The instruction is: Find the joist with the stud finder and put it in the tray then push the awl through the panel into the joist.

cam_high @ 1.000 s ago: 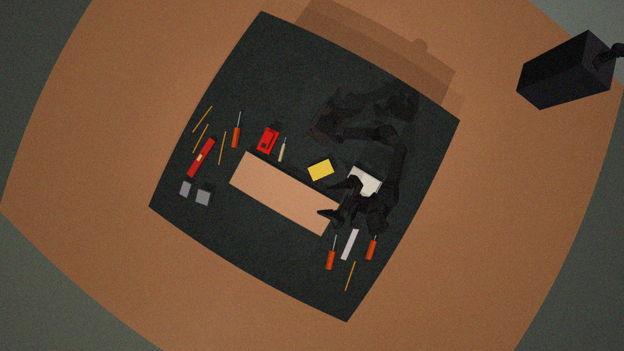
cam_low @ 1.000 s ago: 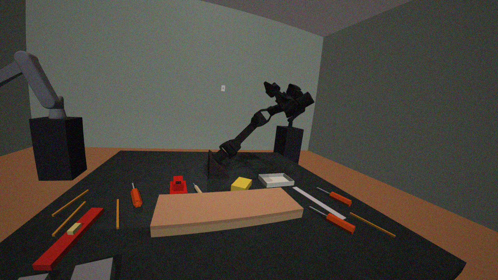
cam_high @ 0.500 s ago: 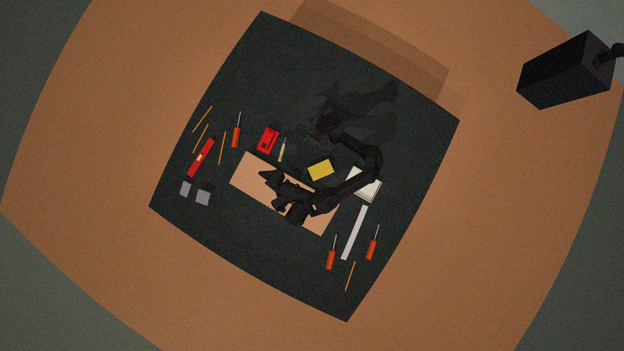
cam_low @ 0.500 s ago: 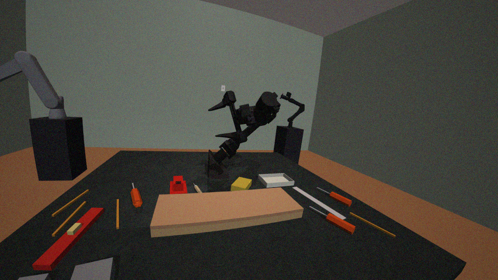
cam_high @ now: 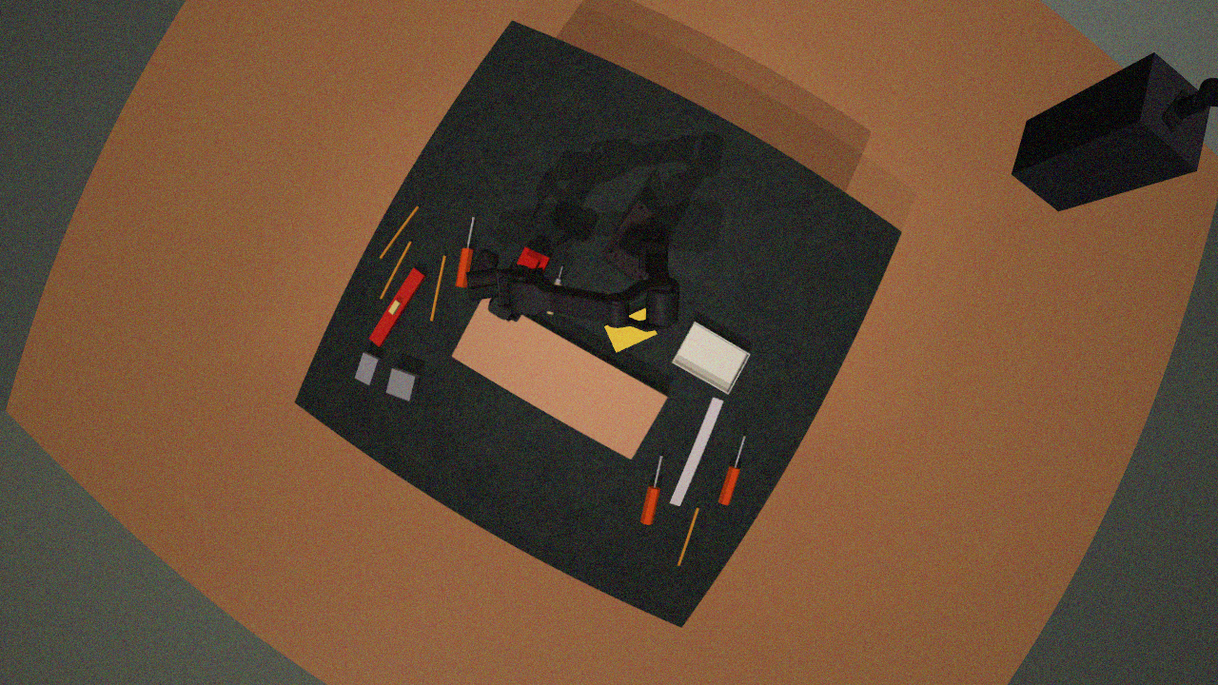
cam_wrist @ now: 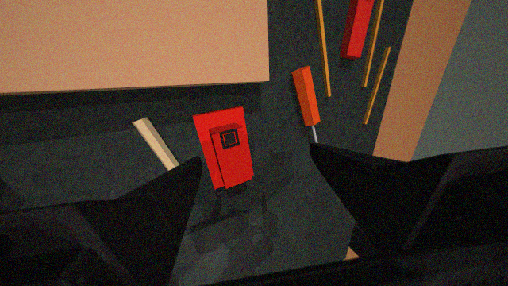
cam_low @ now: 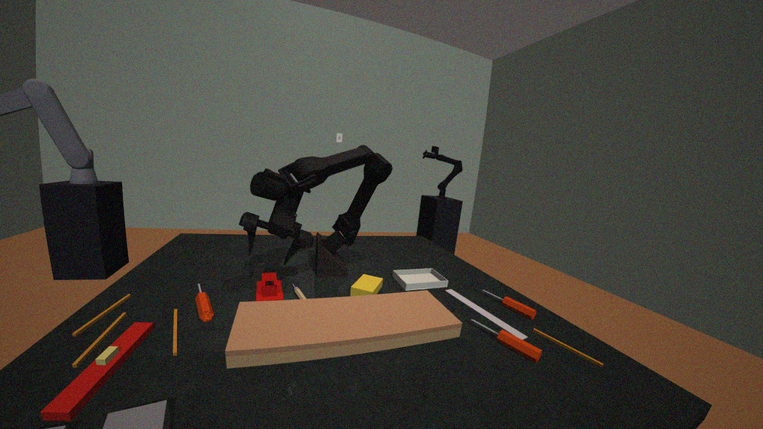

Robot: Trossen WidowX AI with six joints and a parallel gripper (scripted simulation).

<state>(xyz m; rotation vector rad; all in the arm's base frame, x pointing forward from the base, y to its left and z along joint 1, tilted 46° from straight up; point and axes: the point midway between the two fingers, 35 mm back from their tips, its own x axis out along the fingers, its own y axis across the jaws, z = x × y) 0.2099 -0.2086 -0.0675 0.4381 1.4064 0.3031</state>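
The square indicator light lies 7 cm below my gripper tip, 1 cm to the left of it and 1 cm behind it. The rest, counted from my gripper tip: yellow block: 30 cm to the left, 11 cm below, 3 cm behind; then awl: 12 cm below, 9 cm to the left, 4 cm behind; then red stud finder: 8 cm below, 2 cm behind.
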